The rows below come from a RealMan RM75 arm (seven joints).
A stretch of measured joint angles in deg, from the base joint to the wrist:
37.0 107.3 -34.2 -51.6 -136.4 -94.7 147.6
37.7 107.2 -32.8 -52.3 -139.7 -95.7 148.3
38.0 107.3 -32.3 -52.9 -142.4 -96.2 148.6
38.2 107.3 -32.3 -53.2 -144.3 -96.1 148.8
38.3 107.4 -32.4 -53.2 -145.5 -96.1 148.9
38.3 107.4 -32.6 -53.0 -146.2 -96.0 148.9
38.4 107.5 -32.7 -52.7 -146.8 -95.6 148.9
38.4 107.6 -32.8 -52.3 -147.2 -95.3 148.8
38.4 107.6 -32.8 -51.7 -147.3 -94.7 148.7
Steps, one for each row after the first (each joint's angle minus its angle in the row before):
0.7 -0.1 1.4 -0.7 -3.3 -1.0 0.7
0.3 0.1 0.5 -0.6 -2.7 -0.5 0.3
0.2 0.0 0.0 -0.3 -1.9 0.1 0.2
0.1 0.1 -0.1 0.0 -1.2 0.0 0.1
0.0 0.0 -0.2 0.2 -0.7 0.1 0.0
0.1 0.1 -0.1 0.3 -0.6 0.4 0.0
0.0 0.1 -0.1 0.4 -0.4 0.3 -0.1
0.0 0.0 0.0 0.6 -0.1 0.6 -0.1

